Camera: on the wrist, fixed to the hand. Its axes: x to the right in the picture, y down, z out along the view.
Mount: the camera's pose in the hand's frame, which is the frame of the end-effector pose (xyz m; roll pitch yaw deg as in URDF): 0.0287 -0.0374 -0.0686 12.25 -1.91 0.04
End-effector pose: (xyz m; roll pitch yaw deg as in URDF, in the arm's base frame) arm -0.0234 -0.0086 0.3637 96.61 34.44 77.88
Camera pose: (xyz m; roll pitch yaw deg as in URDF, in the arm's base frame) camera -0.0927 0.0136 0.3233 107.55 34.60 75.57
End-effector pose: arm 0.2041 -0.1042 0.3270 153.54 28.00 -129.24
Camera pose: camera 0.2244 -0.1806 0.3530 165.30 29.69 -130.26
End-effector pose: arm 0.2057 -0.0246 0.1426 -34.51 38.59 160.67
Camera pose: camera 0.2284 0.0413 0.0971 -21.40 37.03 162.07
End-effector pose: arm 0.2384 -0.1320 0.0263 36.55 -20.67 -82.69
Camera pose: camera 0.2560 -0.1844 -0.0360 49.24 -22.22 -83.88
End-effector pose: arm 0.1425 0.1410 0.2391 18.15 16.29 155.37
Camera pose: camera 0.1430 0.1564 0.1573 30.25 14.46 154.79
